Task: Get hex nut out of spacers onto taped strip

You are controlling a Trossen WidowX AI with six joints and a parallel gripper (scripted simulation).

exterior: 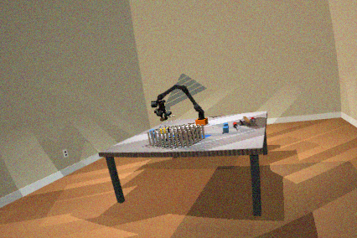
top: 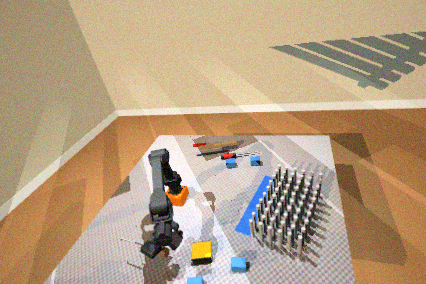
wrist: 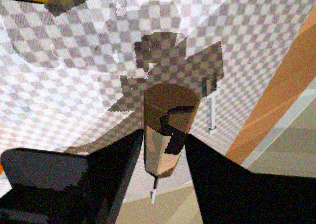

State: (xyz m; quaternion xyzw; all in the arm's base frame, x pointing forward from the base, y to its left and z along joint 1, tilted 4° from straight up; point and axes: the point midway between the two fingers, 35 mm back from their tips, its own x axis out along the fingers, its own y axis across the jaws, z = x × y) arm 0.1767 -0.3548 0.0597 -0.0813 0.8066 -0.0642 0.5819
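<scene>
My gripper tip is 110 mm past the wooden-handled rod and 10 mm to the left of it. From my gripper tip the other things lie so: yellow block: 140 mm ahead, 100 mm to the left, 90 mm below; blue taped strip: 280 mm ahead, 460 mm to the left, 110 mm below.
</scene>
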